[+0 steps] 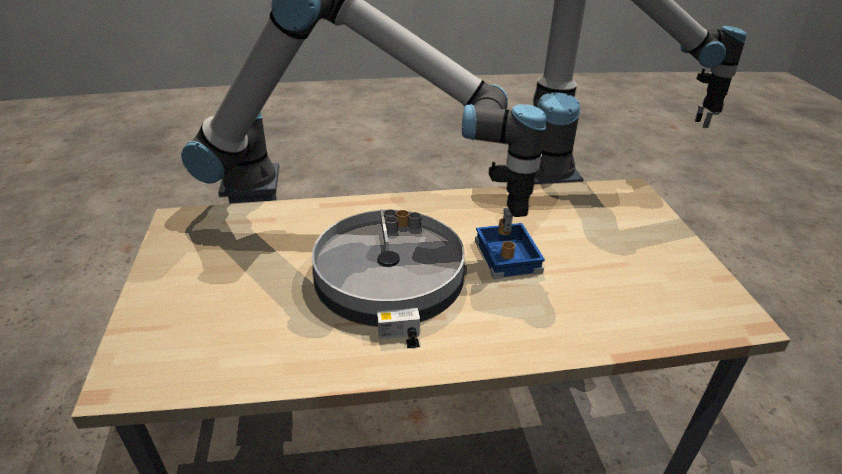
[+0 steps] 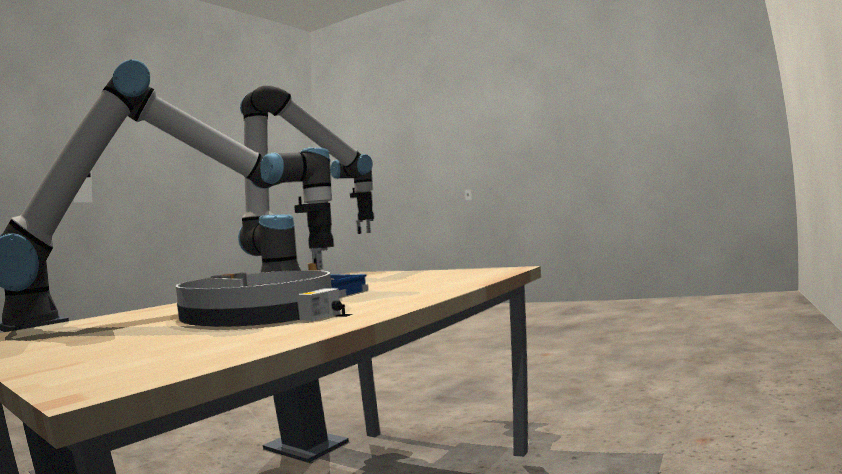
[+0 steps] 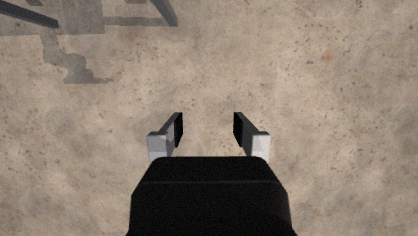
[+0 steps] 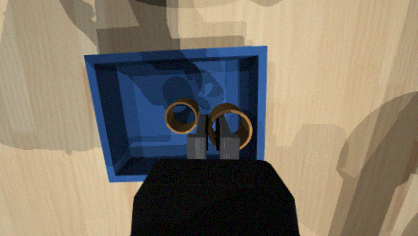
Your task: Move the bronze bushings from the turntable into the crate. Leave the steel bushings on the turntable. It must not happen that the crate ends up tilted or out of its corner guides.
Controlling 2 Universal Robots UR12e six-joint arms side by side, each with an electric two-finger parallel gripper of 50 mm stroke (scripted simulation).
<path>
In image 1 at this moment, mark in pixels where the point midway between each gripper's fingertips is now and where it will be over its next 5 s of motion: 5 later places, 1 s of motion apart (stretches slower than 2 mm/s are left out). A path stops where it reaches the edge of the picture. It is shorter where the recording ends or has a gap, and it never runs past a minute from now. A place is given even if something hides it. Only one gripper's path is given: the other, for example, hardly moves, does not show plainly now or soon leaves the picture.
My right gripper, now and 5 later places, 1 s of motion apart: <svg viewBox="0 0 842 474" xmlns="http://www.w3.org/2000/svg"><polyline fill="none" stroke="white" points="506,229 506,230 504,240 504,242 508,217 481,215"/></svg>
</path>
